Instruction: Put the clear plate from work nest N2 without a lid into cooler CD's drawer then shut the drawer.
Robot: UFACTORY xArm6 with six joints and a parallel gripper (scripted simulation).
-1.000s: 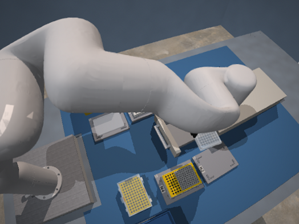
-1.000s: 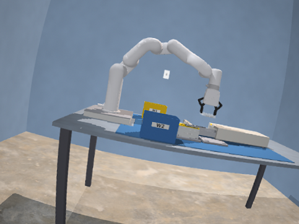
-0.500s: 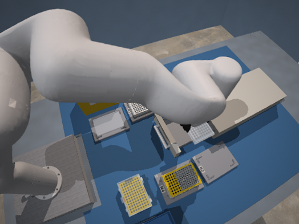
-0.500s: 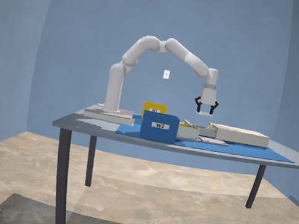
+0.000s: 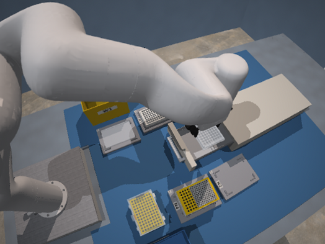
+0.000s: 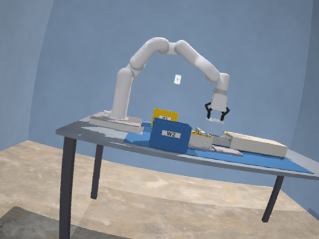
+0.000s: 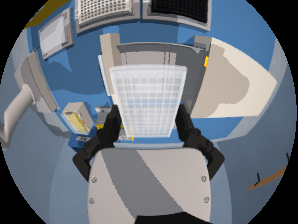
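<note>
Now: the drawer 3 cm ahead of my hand, 1 cm to the left of it and 14 cm below it. Also, from my hand: white plate (6 cm behind, 22 cm to the left, 14 cm below); black plate (10 cm ahead, 18 cm to the left, 14 cm below); work nest N2 (3 cm ahead, 18 cm to the right, 15 cm below).
</note>
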